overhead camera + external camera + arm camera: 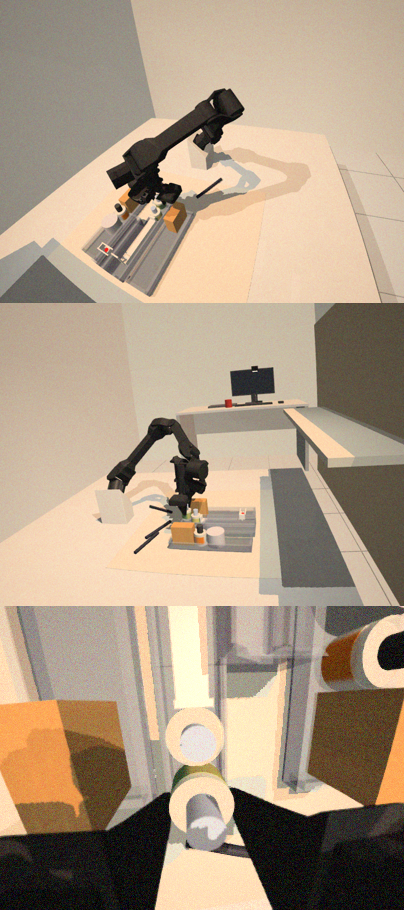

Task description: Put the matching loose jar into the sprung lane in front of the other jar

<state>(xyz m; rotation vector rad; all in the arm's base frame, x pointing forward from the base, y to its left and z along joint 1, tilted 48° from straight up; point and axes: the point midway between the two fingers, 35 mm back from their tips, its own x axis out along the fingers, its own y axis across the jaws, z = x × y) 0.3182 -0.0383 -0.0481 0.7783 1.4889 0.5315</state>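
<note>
Right now my gripper tip is 14 cm short of the cream pusher bar and 5 cm to the left of it. From my gripper tip the other things lie so: red dot: 21 cm ahead, 7 cm to the right, 2 cm above; then grey cylinder: 12 cm ahead, 14 cm to the right, 3 cm below.
</note>
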